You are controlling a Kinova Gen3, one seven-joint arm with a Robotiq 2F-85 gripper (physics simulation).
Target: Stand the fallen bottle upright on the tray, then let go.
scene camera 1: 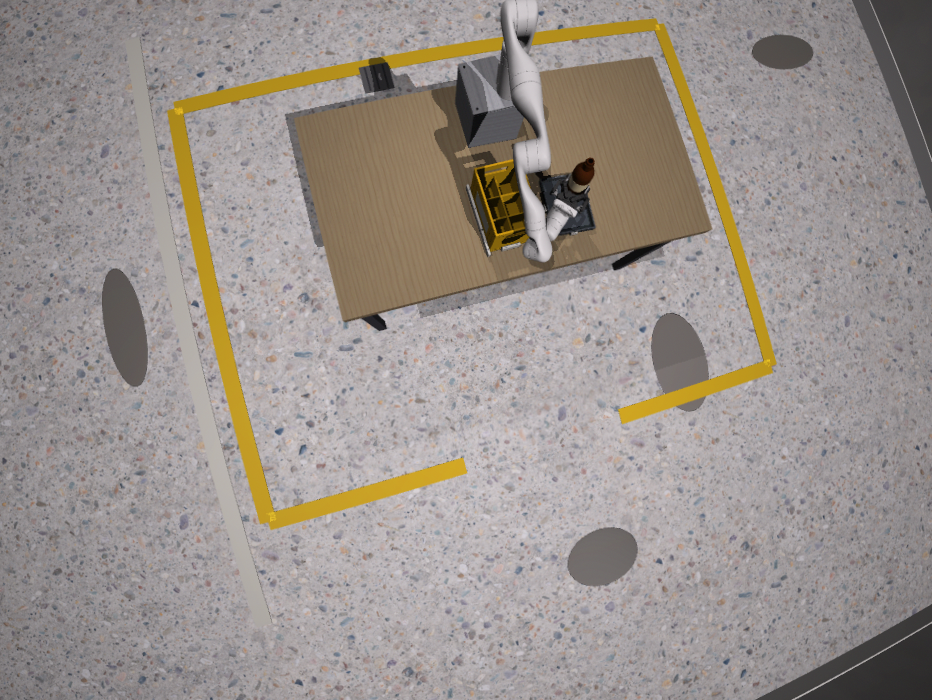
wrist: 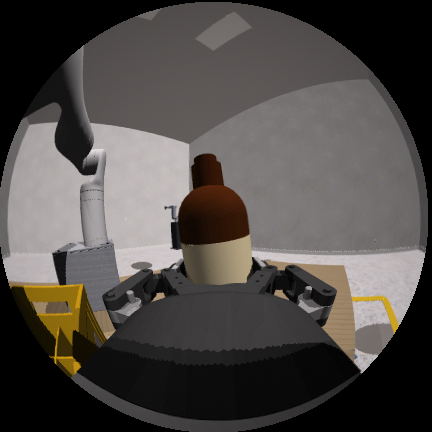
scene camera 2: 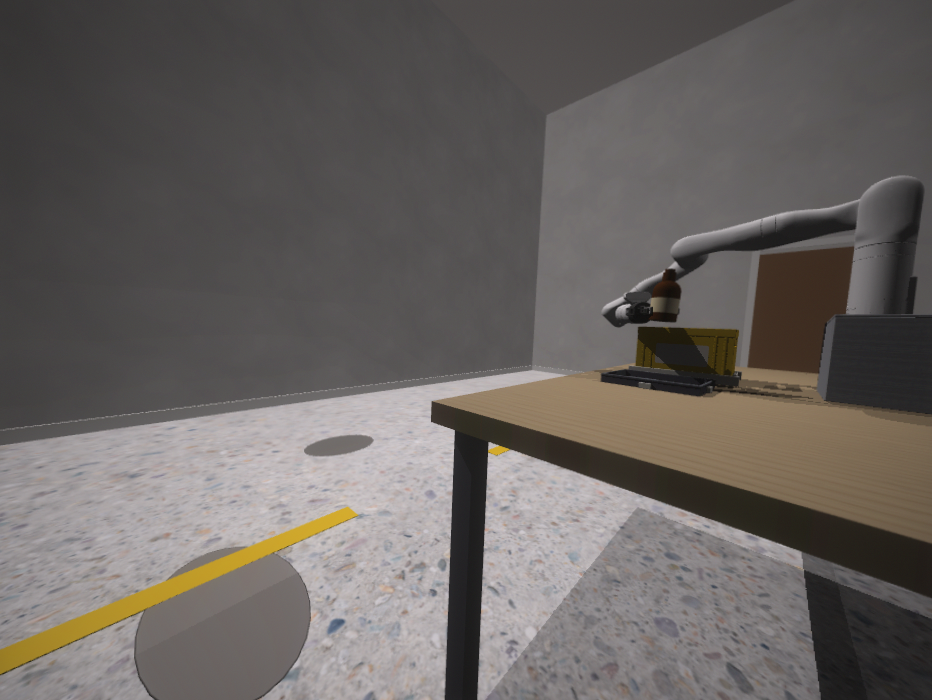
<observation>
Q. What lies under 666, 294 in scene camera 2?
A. A brown bottle.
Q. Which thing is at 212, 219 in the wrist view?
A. A brown bottle.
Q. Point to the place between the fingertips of my gripper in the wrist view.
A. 218, 266
</observation>
